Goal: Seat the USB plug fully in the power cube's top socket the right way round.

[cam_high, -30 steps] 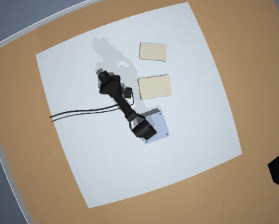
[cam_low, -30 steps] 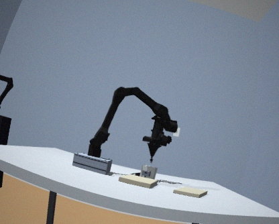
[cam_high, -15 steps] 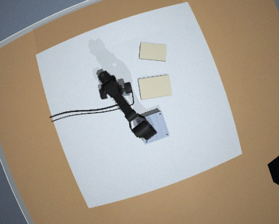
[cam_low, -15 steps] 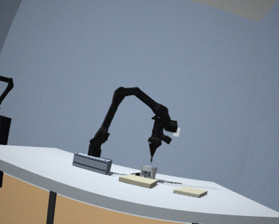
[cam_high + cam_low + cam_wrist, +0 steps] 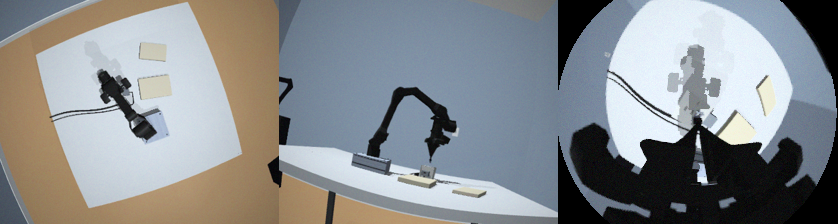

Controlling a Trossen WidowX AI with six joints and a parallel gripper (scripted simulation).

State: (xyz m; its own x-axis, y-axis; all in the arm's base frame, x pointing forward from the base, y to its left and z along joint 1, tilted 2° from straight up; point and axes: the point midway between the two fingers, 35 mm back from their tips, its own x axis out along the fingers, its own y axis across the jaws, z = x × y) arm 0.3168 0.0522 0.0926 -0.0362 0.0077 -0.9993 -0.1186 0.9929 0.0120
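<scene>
The USB plug lies 20 mm below my gripper tip.
</scene>
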